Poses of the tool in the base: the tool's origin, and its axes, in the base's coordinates. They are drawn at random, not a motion.
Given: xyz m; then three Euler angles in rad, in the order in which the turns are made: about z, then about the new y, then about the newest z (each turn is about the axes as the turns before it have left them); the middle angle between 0 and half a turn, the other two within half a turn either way.
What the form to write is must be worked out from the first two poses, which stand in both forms.
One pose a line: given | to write
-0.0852 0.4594 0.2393 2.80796 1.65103 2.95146 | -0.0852 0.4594 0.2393 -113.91 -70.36 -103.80
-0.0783 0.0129 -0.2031 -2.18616 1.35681 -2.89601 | -0.0783 0.0129 -0.2031 95.53 -34.34 75.10
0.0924 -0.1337 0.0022 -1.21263 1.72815 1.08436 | 0.0924 -0.1337 0.0022 -31.23 20.26 99.62
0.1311 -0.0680 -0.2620 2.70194 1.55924 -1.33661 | 0.1311 -0.0680 -0.2620 14.83 -64.80 -88.44
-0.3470 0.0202 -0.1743 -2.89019 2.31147 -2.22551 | -0.3470 0.0202 -0.1743 -148.35 -45.63 164.78
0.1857 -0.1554 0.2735 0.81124 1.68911 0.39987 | 0.1857 -0.1554 0.2735 119.31 43.14 -99.31
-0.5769 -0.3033 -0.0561 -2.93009 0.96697 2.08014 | -0.5769 -0.3033 -0.0561 -40.10 -53.59 16.93
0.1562 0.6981 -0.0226 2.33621 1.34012 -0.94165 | 0.1562 0.6981 -0.0226 48.44 -42.41 -71.96
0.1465 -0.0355 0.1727 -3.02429 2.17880 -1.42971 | 0.1465 -0.0355 0.1727 -93.57 -54.60 170.45
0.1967 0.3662 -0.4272 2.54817 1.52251 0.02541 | 0.1967 0.3662 -0.4272 95.55 -55.90 -85.06
